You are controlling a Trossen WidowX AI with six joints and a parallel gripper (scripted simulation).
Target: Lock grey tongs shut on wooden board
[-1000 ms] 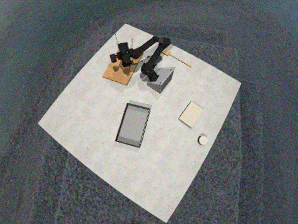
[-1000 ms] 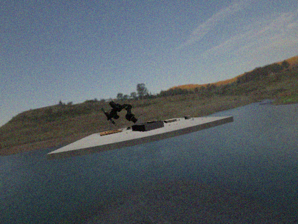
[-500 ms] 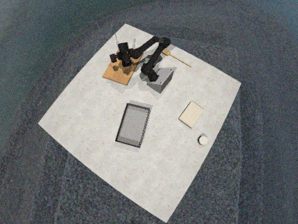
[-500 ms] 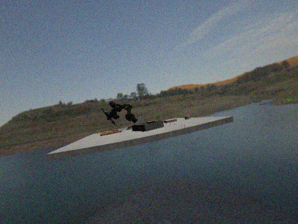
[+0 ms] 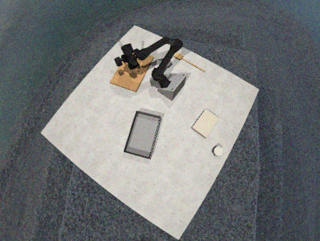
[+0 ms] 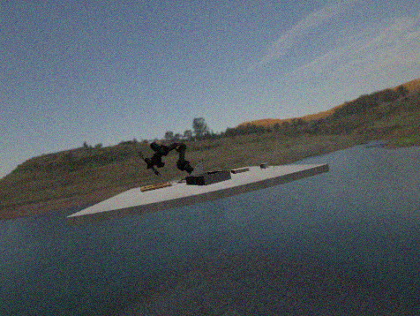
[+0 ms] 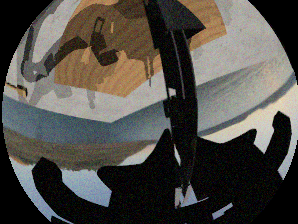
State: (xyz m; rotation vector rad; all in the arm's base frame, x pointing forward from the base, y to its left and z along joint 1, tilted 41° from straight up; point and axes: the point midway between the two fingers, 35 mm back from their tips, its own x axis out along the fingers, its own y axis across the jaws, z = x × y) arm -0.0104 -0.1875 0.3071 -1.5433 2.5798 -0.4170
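My gripper tip is 16 cm above the wooden board and 3 cm to the right of it. Round my gripper tip: pale square block: 75 cm to the left, 16 cm below, 16 cm ahead; then roasting tin: 44 cm ahead, 39 cm to the left, 14 cm below.
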